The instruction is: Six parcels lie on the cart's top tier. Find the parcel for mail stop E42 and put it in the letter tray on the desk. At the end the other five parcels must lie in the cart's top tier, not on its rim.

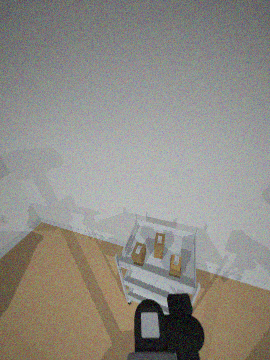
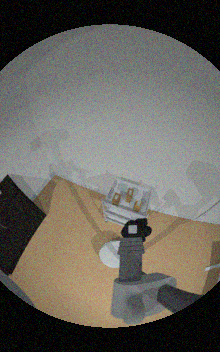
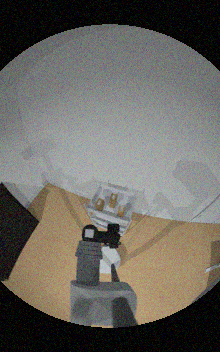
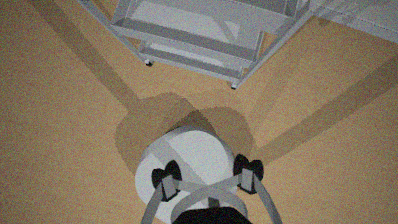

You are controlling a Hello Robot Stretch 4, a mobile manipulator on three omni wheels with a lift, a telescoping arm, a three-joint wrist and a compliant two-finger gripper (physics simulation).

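Frame: origin at the robot's base, x down, y right, z back, level; metres.
Where they show: gripper, fingertip midpoint: (image 4: 207, 170); robot's base at its link origin: (image 2: 114, 253) (image 3: 104, 258) (image 4: 189, 170).
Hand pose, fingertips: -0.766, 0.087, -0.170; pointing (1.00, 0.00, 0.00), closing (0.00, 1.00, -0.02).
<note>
Each offset is from my fingertips to the top centre of the thing, as dx, dy, dz. Level surfaces: height alone.
The grey cart (image 1: 150, 268) (image 2: 125, 212) (image 3: 107, 216) (image 4: 185, 38) stands near the wall. Brown parcels show on its top tier: a left one @[+0.030, -0.126, -0.392] (image 1: 139, 253) (image 2: 116, 198) (image 3: 100, 204), a middle one @[+0.028, +0.011, -0.454] (image 1: 159, 245) (image 2: 129, 194) (image 3: 113, 199) and a right one @[+0.030, +0.084, -0.324] (image 1: 175, 265) (image 2: 137, 205) (image 3: 121, 210). They carry pale labels, too small to read. Whether others lie beneath or behind them I cannot tell. My gripper (image 4: 207, 170) is open, its fingers apart with no parcel between them, on the near side of the cart. The letter tray cannot be made out.
A round white base (image 4: 200, 150) (image 2: 109, 254) is below the gripper on the wooden floor @[dx +0.793] (image 1: 65, 295). A large dark surface (image 2: 20, 227) (image 3: 15, 230) stands at the left. The pale wall (image 1: 135, 125) rises behind the cart. A thin white object (image 2: 213, 267) shows at the right edge.
</note>
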